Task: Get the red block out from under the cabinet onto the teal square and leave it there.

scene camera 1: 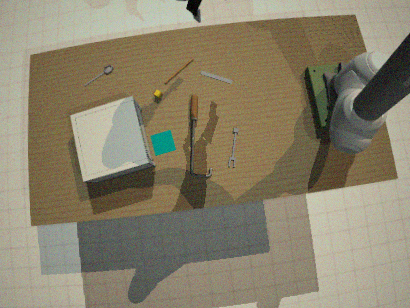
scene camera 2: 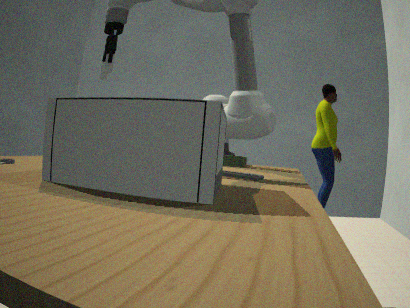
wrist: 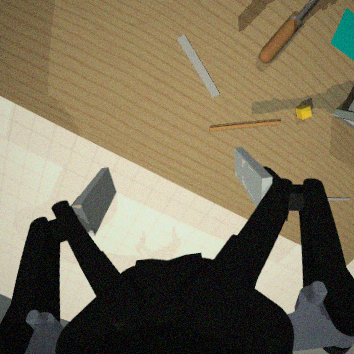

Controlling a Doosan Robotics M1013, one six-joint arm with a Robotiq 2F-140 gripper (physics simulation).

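Places are measured from the arm's base along level axes (x back, y right, z up), in centimetres.
Where they show: gripper, fingertip midpoint: (scene camera 1: 210, 8) (scene camera 2: 105, 76) (wrist: 172, 170).
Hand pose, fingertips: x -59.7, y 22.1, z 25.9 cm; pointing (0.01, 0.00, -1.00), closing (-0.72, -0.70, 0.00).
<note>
Things, the pixels of their centre, and the offset from my fingertips. "*": a spot on its surface instead.
- white cabinet at the middle of its body: (scene camera 2: 140, 145) (scene camera 1: 113, 141) dz -23.1, dx -41.3, dy -43.1 cm
- teal square at a spot on its surface: (wrist: 346, 35) (scene camera 1: 165, 140) * dz -29.9, dx -20.6, dy -41.8 cm
- hooked tool with a wooden handle, body centre: (scene camera 1: 201, 135) dz -28.6, dx -5.0, dy -40.3 cm
- yellow cube at the middle of its body: (wrist: 303, 111) (scene camera 1: 158, 94) dz -28.6, dx -23.9, dy -21.0 cm
- thin wooden stick at the middle of its body: (wrist: 244, 124) (scene camera 1: 179, 70) dz -29.5, dx -14.5, dy -9.5 cm
- grey flat strip at the middle of its body: (wrist: 198, 66) (scene camera 1: 216, 77) dz -29.8, dx +2.4, dy -13.2 cm
- spoon at a spot on its surface: (scene camera 1: 108, 70) * dz -29.7, dx -48.2, dy -7.4 cm
- wrench at the middle of its body: (scene camera 1: 233, 147) dz -29.6, dx +8.9, dy -45.8 cm
The red block does not show in any view. The white cabinet (scene camera 1: 112, 140) (scene camera 2: 127, 147) stands on the left part of the table in scene camera 1, and its underside is hidden. The teal square (scene camera 1: 163, 143) (wrist: 346, 35) lies flat on the table just right of the cabinet. A hooked tool with a wooden handle (scene camera 1: 194, 107) (wrist: 279, 40) lies right of the square, its hook at the lower end in scene camera 1. My gripper (scene camera 1: 196, 19) (scene camera 2: 107, 62) (wrist: 172, 170) is open and empty, high up near the table's far edge in scene camera 1.
A yellow cube (scene camera 1: 158, 93) (wrist: 303, 111), a thin wooden stick (scene camera 1: 179, 71) (wrist: 245, 125), a grey flat strip (scene camera 1: 216, 77) (wrist: 199, 66), a spoon (scene camera 1: 108, 70) and a wrench (scene camera 1: 234, 147) lie on the table. A green box (scene camera 1: 317, 95) stands beside the arm's base. A person (scene camera 2: 325, 145) stands in the background.
</note>
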